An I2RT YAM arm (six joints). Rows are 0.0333 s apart.
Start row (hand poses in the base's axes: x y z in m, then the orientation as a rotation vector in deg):
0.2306, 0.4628, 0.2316, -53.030, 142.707, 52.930
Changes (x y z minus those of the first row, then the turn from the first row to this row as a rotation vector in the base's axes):
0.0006, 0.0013, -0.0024, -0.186, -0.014, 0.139
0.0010, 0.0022, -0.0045, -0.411, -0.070, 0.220
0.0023, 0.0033, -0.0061, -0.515, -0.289, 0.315
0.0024, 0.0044, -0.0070, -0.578, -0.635, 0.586
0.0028, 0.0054, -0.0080, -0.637, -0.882, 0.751
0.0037, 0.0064, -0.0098, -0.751, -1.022, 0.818
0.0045, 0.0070, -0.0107, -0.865, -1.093, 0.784
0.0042, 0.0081, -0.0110, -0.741, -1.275, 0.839
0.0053, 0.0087, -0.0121, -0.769, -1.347, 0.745
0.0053, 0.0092, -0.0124, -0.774, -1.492, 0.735
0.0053, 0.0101, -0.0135, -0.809, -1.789, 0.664
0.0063, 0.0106, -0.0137, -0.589, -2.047, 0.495
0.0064, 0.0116, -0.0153, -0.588, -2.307, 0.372
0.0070, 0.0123, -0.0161, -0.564, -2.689, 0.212
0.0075, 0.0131, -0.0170, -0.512, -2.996, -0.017
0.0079, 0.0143, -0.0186, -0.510, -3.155, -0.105
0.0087, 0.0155, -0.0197, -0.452, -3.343, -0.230
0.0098, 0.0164, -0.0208, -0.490, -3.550, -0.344
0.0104, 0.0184, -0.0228, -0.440, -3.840, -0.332
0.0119, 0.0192, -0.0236, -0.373, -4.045, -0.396
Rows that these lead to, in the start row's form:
0.2312, 0.4641, 0.2292, -53.277, 142.789, 52.748
0.2316, 0.4650, 0.2271, -53.469, 142.877, 52.473
0.2329, 0.4661, 0.2255, -53.679, 142.741, 52.232
0.2330, 0.4672, 0.2246, -54.140, 142.428, 52.007
0.2334, 0.4682, 0.2236, -54.434, 142.220, 51.820
0.2343, 0.4692, 0.2218, -54.591, 142.163, 51.613
0.2351, 0.4698, 0.2209, -54.598, 142.188, 51.421
0.2348, 0.4709, 0.2206, -54.673, 141.938, 51.458
0.2359, 0.4715, 0.2195, -54.573, 141.920, 51.348
0.2359, 0.4720, 0.2192, -54.595, 141.804, 51.240
0.2359, 0.4729, 0.2181, -54.579, 141.595, 50.975
0.2369, 0.4734, 0.2179, -54.345, 141.272, 51.003
0.2370, 0.4744, 0.2163, -54.240, 141.083, 50.790
0.2376, 0.4751, 0.2155, -54.108, 140.785, 50.509
0.2381, 0.4759, 0.2146, -53.859, 140.547, 50.291
0.2385, 0.4771, 0.2130, -53.778, 140.433, 50.159
0.2393, 0.4783, 0.2119, -53.638, 140.266, 50.060
0.2404, 0.4792, 0.2108, -53.546, 140.144, 49.842
0.2410, 0.4812, 0.2088, -53.610, 139.864, 49.708
0.2425, 0.4820, 0.2080, -53.551, 139.662, 49.627

